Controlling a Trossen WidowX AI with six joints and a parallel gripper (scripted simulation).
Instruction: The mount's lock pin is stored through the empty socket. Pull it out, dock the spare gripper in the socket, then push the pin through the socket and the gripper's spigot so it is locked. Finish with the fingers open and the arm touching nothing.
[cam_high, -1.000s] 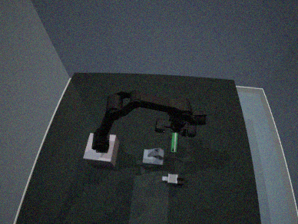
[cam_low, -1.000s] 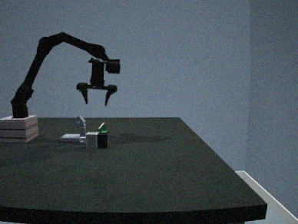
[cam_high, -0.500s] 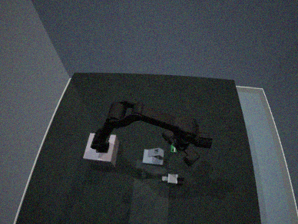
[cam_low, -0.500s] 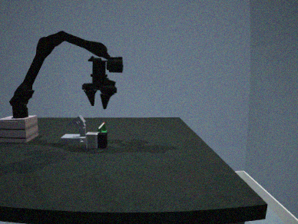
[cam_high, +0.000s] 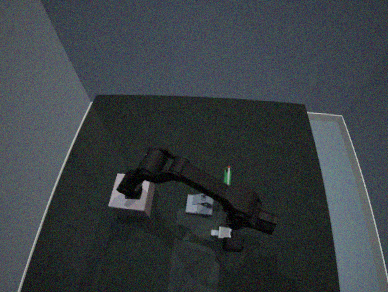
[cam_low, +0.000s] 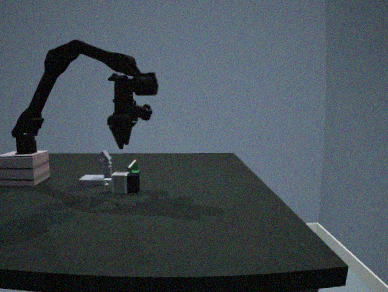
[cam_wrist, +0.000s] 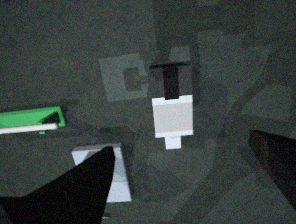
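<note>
Right now my gripper tip is 11 cm above the spare gripper and 1 cm past it. Round my gripper tip: grey mount socket (12 cm to the left, 10 cm behind, 9 cm below); green rest (23 cm to the left, 12 cm below).
</note>
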